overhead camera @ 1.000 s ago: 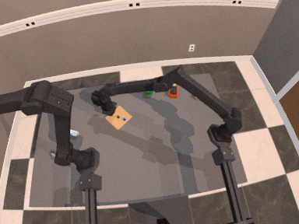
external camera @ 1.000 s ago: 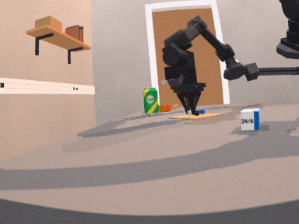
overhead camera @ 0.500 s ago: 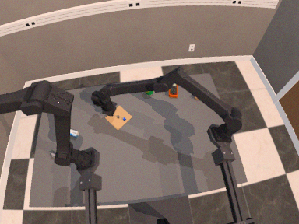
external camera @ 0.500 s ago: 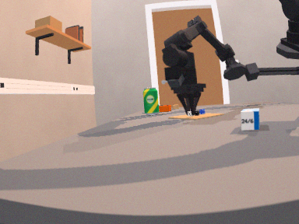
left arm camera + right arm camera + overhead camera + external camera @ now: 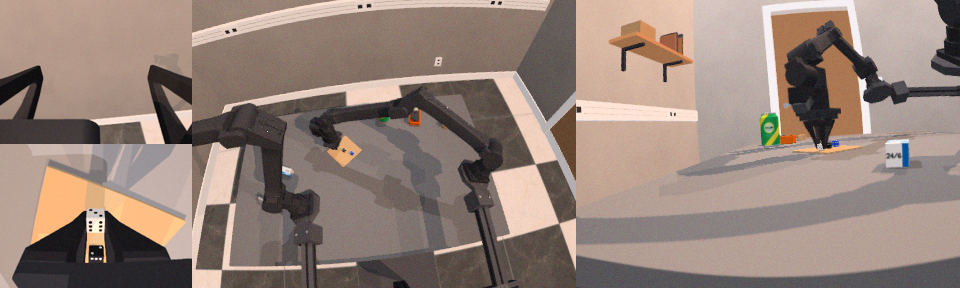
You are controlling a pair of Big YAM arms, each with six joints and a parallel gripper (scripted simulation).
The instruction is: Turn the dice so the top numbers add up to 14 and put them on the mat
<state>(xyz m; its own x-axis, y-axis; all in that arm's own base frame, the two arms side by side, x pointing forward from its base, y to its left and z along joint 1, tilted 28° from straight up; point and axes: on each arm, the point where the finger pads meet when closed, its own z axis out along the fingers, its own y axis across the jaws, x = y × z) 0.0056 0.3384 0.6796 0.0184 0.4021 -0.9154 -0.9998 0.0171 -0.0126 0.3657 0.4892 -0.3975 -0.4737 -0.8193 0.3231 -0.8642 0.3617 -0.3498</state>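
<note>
Now: the black die 4 cm to the right of my right hand and 2 cm behind it. Also, from my right hand: blue die: 8 cm to the right, 5 cm behind; mat: 4 cm to the right, 2 cm behind, 1 cm below.
</note>
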